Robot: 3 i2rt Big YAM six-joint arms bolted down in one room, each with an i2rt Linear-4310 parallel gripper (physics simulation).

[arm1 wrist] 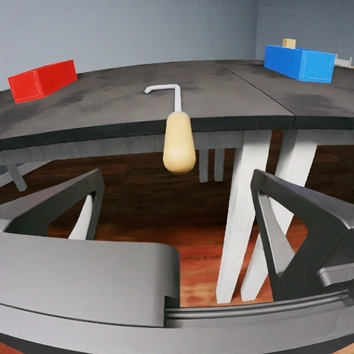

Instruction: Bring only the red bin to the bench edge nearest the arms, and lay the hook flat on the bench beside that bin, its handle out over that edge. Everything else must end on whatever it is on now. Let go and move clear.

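Note:
The hook (pixel 178 142) lies on the dark bench (pixel 120 105), its thin metal end on the top and its wooden handle out over the near edge. The red bin (pixel 44 81) stands on the bench at the left, set back from the near edge. The gripper of arm1 (pixel 177 175) is open, its fingers wide apart and low in the view, with the hook's handle beyond and between them, not touched. The grippers of arm2 and arm3 do not show.
A blue bin (pixel 300 63) stands on the bench at the right, with a small tan block (pixel 288 43) showing above its rim. A seam runs across the bench top left of the blue bin. White bench legs (pixel 240 215) stand below the near edge.

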